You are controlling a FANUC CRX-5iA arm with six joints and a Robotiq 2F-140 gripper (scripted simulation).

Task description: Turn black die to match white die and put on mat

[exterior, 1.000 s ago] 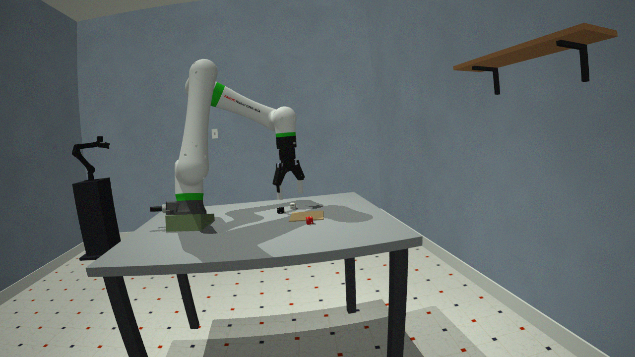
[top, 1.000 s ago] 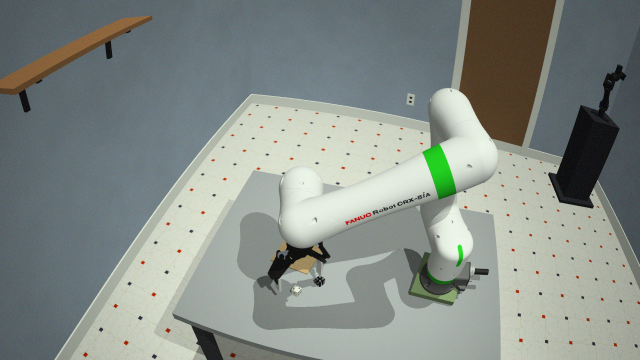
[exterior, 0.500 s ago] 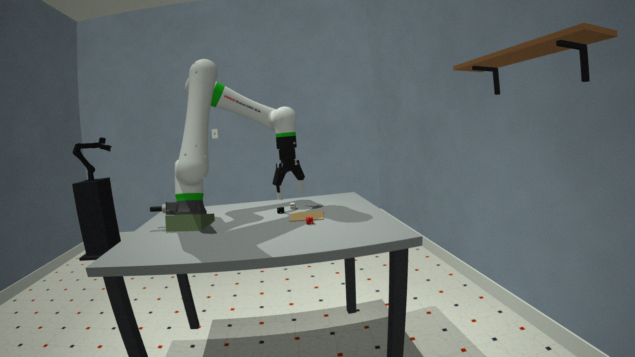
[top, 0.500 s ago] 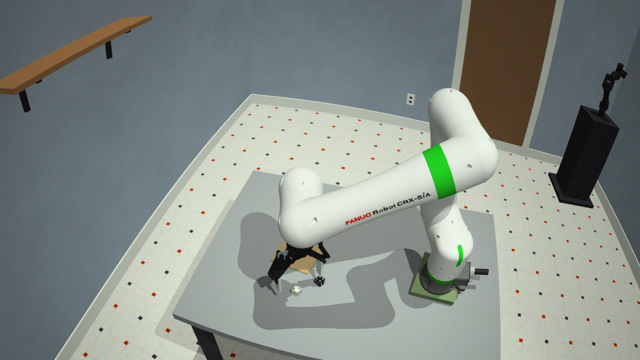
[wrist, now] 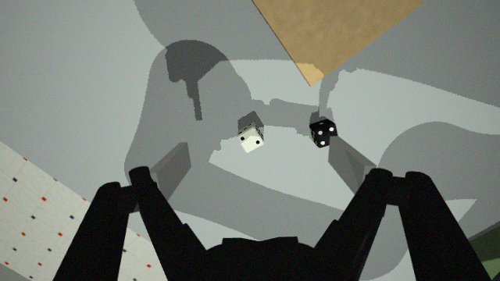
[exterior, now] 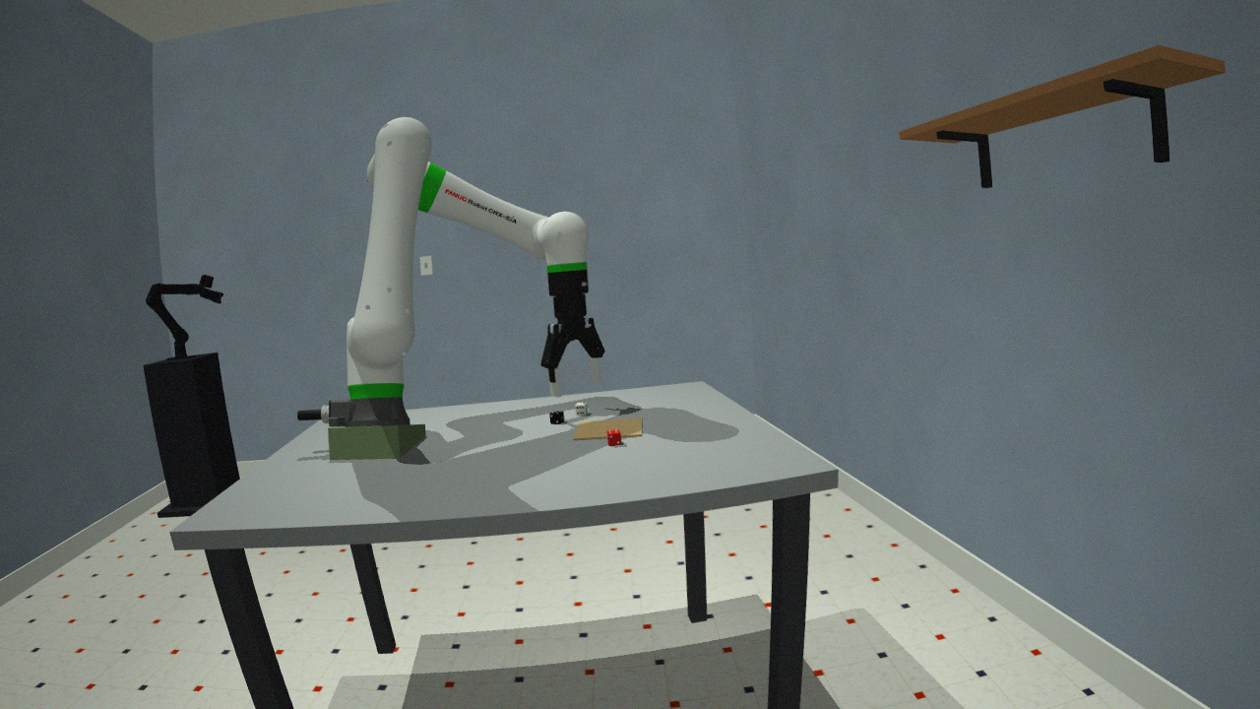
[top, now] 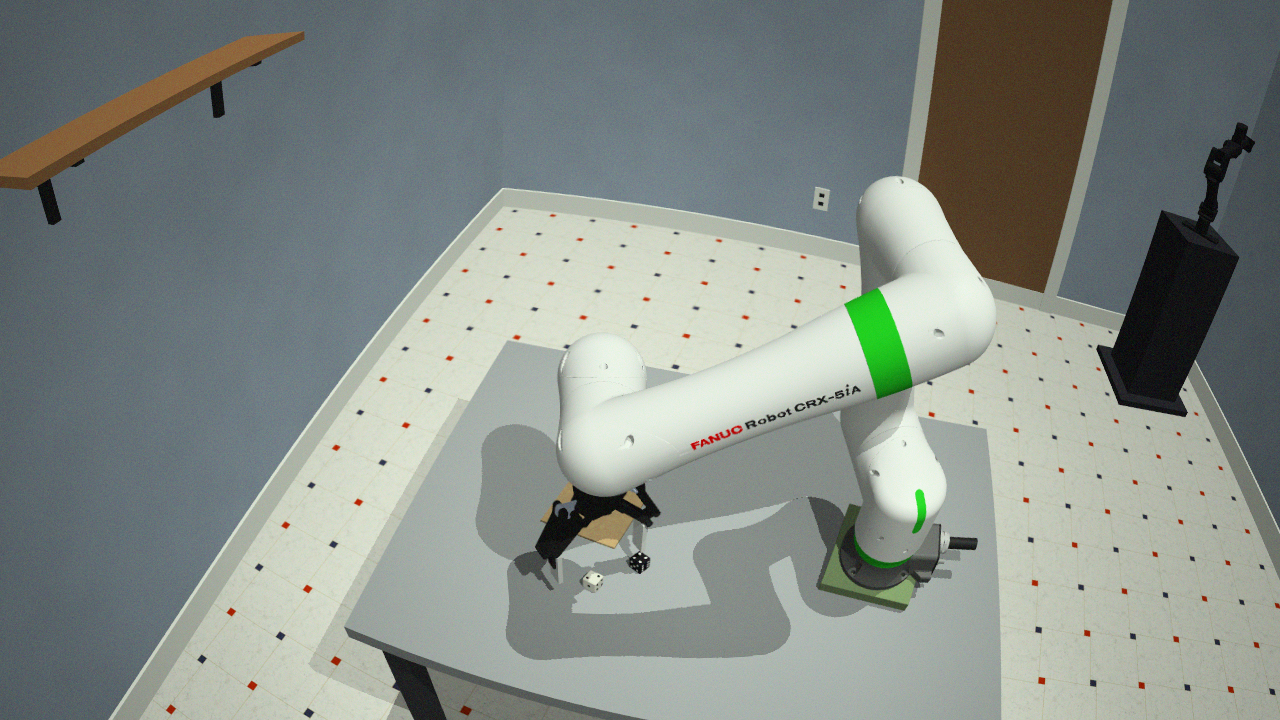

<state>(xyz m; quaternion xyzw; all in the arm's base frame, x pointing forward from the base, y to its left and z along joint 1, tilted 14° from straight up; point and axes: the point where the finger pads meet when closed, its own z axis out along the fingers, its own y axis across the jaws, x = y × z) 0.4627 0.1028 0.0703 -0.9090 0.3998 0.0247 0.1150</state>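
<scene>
The white die is 10 mm ahead of my hand, 10 mm to the left of it and 60 mm below it. The rest, counted from my hand: black die 60 mm behind, 60 mm to the right, 60 mm below; tan mat 40 mm ahead, 170 mm to the right, 70 mm below; red die 40 mm ahead, 280 mm to the right, 60 mm below.
</scene>
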